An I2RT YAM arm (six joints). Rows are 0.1 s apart.
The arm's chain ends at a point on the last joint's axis. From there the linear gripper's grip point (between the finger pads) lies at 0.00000 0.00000 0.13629 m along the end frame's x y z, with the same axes.
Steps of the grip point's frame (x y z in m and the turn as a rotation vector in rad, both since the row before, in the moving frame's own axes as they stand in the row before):
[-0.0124, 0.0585, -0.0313, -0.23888, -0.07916, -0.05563]
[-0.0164, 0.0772, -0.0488, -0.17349, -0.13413, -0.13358]
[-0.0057, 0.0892, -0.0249, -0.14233, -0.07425, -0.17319]
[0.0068, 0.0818, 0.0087, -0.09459, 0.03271, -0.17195]
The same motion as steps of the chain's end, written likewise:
[-0.0026, 0.0260, -0.0270, -0.23888, -0.07916, -0.05563]
[0.0001, 0.0526, -0.0455, -0.17349, -0.13413, -0.13358]
[0.0027, 0.0691, -0.0232, -0.14233, -0.07425, -0.17319]
[0.0013, 0.0694, 0.0094, -0.09459, 0.03271, -0.17195]

